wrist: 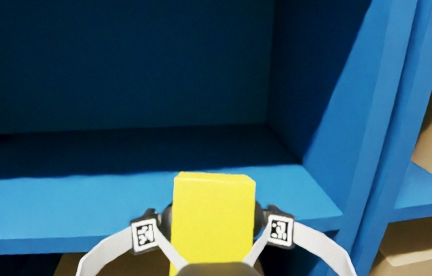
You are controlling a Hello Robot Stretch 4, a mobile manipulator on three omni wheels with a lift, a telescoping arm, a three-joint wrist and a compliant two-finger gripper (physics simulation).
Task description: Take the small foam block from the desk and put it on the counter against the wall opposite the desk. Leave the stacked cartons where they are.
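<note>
The foam block is yellow and stands upright at the bottom middle of the wrist view. My gripper is shut on it, with one dark fingertip pressed against its left side and one against its right side. The block's lower end is hidden behind the gripper's body. Behind the block is a blue shelf board; the block's top overlaps the board's front part in the view. I cannot tell how far the block is from the board. The desk and the counter cannot be made out for certain.
The blue shelf board has a front edge running across the view. A blue side panel rises at its right. Tan cartons show in the lower right, and part of another tan box shows at the right edge.
</note>
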